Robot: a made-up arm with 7 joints.
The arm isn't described. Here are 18 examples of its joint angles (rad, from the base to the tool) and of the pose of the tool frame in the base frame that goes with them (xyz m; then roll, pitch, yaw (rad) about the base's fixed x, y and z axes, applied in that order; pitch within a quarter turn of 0, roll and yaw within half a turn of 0).
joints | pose
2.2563 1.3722 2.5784 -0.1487 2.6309 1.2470 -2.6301 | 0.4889 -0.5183 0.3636 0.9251 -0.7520 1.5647
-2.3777 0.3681 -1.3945 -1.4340 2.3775 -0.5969 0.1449 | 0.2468 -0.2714 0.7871 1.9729 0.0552 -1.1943
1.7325 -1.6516 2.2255 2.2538 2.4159 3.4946 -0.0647 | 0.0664 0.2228 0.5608 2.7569 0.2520 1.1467
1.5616 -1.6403 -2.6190 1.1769 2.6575 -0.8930 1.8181 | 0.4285 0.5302 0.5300 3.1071 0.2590 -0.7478
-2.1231 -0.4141 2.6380 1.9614 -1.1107 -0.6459 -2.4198 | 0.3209 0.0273 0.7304 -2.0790 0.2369 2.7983
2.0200 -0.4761 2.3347 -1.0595 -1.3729 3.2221 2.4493 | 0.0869 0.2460 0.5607 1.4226 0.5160 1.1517
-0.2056 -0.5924 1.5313 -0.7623 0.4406 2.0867 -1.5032 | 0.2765 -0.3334 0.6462 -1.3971 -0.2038 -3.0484
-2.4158 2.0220 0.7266 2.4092 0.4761 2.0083 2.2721 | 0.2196 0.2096 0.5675 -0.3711 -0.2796 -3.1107
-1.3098 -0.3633 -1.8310 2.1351 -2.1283 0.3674 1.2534 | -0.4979 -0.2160 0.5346 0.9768 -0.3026 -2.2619
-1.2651 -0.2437 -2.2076 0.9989 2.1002 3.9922 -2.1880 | -0.2601 -0.2379 0.7197 2.8241 -0.8584 1.1771
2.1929 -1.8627 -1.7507 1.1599 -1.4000 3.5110 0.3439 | -0.1784 0.4523 0.2887 -2.8659 -0.2438 -2.4877
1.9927 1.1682 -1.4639 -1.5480 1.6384 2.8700 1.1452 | 0.1277 -0.3954 0.5428 2.7859 -0.3593 -0.6820
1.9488 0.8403 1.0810 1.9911 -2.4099 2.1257 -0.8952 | -0.1377 -0.3102 0.4443 -2.1955 0.5909 0.9424
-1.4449 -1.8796 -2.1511 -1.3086 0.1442 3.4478 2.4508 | 0.1063 -0.3504 0.3123 -1.1180 -0.1225 0.0263
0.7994 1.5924 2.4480 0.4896 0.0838 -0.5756 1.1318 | -0.5768 -0.2983 0.2006 1.9896 -0.2256 2.5512
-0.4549 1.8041 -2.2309 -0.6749 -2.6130 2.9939 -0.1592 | -0.4114 0.0891 0.5062 1.6886 0.3704 -1.1124
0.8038 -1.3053 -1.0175 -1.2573 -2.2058 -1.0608 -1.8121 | -0.0900 0.2862 0.6481 1.7818 -0.3616 0.1799
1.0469 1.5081 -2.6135 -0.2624 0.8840 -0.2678 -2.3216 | -0.3147 -0.7057 0.4205 1.8082 -0.5597 1.0056
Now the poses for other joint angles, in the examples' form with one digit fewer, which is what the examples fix.
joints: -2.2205 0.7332 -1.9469 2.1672 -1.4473 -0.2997 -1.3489
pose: -0.206 0.502 0.385 -2.164 0.596 -1.814
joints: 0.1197 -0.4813 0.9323 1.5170 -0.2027 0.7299 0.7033
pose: 0.464 0.307 0.662 -2.669 -0.241 0.235
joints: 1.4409 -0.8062 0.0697 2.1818 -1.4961 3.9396 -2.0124
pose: 0.166 0.381 0.470 0.606 0.424 -2.099
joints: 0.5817 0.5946 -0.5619 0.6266 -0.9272 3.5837 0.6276
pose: -0.164 -0.267 0.757 1.835 1.026 -2.182
